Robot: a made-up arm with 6 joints. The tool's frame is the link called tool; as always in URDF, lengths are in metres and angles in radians. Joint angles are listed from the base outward. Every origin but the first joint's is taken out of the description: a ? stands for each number. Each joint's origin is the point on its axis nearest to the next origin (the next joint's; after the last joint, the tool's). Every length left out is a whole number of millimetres.
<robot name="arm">
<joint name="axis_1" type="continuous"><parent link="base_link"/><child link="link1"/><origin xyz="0.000 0.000 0.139" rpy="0.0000 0.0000 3.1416"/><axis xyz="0 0 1"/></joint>
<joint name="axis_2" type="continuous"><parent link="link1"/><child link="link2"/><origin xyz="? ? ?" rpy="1.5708 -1.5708 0.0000"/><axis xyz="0 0 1"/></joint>
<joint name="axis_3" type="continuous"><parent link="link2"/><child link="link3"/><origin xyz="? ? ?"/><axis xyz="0 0 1"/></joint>
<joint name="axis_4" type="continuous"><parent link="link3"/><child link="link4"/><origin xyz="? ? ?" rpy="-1.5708 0.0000 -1.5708"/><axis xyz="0 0 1"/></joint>
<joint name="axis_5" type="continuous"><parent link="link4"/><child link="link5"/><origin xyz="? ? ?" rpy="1.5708 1.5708 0.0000"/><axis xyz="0 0 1"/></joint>
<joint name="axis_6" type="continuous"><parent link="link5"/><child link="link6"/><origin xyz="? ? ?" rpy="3.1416 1.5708 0.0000"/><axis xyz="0 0 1"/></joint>
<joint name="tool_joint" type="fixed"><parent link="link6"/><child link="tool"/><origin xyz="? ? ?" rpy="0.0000 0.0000 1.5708"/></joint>
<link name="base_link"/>
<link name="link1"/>
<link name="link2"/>
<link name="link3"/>
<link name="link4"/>
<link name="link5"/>
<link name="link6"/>
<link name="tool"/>
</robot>
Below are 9 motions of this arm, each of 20 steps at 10 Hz.
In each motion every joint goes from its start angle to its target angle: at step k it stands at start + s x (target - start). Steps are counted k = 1, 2, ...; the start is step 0. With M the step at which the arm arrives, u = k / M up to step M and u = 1 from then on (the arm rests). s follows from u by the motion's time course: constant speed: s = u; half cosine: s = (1 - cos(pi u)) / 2; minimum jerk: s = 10 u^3 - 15 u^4 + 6 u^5.
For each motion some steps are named. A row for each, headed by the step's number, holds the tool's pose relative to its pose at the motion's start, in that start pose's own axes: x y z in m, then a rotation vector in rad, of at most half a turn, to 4 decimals.
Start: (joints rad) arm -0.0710 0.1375 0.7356 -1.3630 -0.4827 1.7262
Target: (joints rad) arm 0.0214 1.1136 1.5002 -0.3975 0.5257 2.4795
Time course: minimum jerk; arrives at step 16
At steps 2, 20:
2: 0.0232 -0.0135 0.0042 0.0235 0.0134 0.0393
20: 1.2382 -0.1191 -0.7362 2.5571 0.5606 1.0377

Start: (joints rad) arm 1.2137 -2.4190 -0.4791 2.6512 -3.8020 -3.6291
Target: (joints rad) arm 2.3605 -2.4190 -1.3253 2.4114 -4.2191 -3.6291
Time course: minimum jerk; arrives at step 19
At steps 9, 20:
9: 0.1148 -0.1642 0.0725 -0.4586 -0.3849 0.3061
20: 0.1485 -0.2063 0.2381 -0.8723 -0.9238 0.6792

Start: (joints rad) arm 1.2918 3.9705 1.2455 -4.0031 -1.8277 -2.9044
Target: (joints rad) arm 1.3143 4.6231 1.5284 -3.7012 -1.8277 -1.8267
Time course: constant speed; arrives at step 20
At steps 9, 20:
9: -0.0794 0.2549 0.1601 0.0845 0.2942 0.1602
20: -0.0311 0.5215 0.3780 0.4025 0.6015 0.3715

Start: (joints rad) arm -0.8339 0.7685 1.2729 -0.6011 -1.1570 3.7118
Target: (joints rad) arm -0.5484 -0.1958 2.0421 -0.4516 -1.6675 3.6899
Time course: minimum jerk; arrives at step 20
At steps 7, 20:
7: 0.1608 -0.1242 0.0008 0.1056 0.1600 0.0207
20: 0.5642 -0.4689 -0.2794 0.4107 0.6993 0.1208

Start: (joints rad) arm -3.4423 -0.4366 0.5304 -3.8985 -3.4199 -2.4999
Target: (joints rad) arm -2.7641 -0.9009 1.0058 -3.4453 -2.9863 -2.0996
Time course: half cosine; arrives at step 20
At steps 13, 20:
13: -0.2508 -0.1273 0.1219 -0.1214 -0.3213 -0.5243
20: -0.3644 -0.1214 0.1612 -0.2098 -0.3640 -0.7367

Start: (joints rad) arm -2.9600 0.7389 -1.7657 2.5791 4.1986 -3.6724
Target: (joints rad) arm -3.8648 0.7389 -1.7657 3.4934 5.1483 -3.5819
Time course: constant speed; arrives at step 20
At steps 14, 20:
14: -0.0927 0.0047 -0.0137 0.1926 -0.7739 -0.5252
20: -0.1029 0.0322 -0.0276 0.1097 -1.0306 -0.7348

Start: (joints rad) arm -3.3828 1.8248 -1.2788 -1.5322 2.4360 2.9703
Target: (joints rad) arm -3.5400 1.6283 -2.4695 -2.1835 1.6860 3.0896
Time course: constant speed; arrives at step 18
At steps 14, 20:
14: -0.1420 0.4987 0.1522 0.0549 0.2875 1.3083
20: -0.2556 0.5531 0.2459 -0.0069 0.2243 1.6521

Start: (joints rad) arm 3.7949 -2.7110 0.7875 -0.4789 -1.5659 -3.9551
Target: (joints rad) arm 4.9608 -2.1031 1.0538 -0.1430 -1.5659 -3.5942
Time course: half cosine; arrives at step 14
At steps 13, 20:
13: -0.2181 0.8144 -1.0412 0.3435 -1.0796 -0.5760
20: -0.2105 0.8310 -1.0495 0.3387 -1.0931 -0.5879

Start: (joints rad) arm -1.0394 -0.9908 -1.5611 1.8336 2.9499 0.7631
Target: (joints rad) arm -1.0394 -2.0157 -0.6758 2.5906 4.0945 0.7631
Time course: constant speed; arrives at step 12
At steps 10, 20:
10: 0.1000 0.2089 -0.5567 0.8859 0.5153 -0.6018
20: 0.1277 0.2962 -0.6438 1.1067 0.5616 -0.7008

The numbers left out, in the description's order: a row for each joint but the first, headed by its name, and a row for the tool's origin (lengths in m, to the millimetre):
axis_2: 0.000 -0.051 0.000
axis_3: 0.687 0.000 0.000
axis_4: 0.530 0.000 0.000
axis_5: 0.000 0.000 0.000
axis_6: -0.148 0.000 0.000
tool: 0.000 0.000 0.000

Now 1 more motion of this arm.
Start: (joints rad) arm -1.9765 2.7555 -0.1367 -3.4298 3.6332 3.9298
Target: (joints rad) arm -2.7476 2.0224 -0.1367 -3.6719 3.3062 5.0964
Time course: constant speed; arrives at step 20
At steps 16, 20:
16: -0.1767 -0.7437 0.0068 -0.3166 0.6308 0.8911
20: -0.2483 -0.9110 0.1299 -0.2706 0.8825 1.0987

